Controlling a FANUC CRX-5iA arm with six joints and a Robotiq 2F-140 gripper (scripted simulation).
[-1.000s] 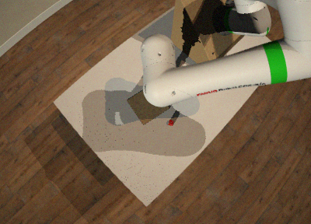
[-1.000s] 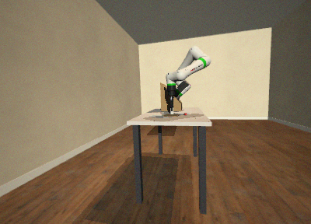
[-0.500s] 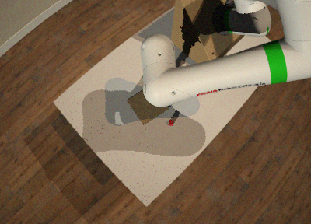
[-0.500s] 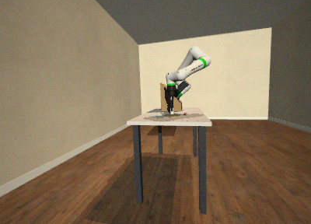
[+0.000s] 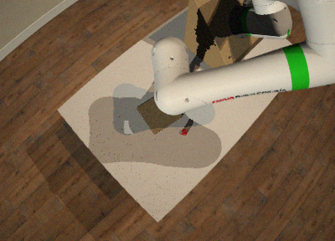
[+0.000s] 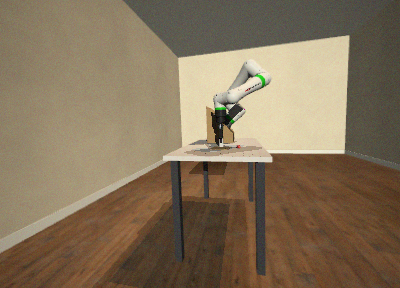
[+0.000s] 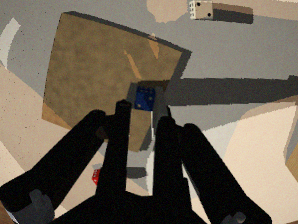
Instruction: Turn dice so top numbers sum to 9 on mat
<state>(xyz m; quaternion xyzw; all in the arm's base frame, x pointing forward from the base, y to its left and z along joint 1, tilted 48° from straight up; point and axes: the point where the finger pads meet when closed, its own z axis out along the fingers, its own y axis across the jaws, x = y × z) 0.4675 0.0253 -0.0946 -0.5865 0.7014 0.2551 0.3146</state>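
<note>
Now: the blue die 2 cm below my hand. From my hand the other things lie so: white die 5 cm behind, 10 cm to the right, 3 cm below; then mat 5 cm ahead, 1 cm to the right, 4 cm below; then red die 6 cm ahead, 13 cm to the left, 3 cm below.
</note>
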